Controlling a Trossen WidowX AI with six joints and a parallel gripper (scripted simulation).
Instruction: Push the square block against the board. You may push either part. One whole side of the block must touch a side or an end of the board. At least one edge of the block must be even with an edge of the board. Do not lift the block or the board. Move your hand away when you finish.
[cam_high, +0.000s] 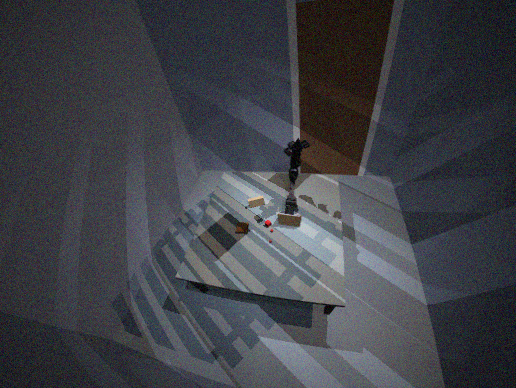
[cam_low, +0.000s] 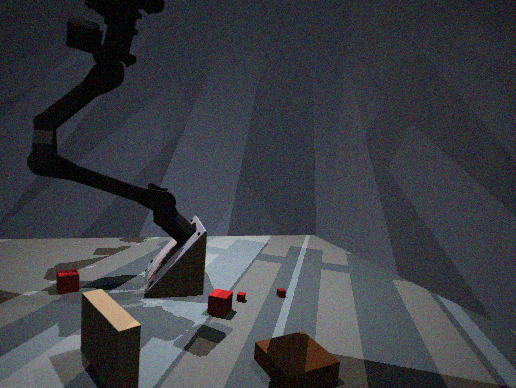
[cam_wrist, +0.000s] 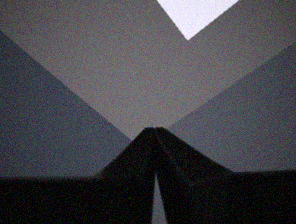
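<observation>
Right now my gripper tip is 40 cm short of the tan board, 4 cm to the right of it and 70 cm above it. Round my gripper tip: square block: 43 cm ahead, 33 cm to the left, 73 cm below.
</observation>
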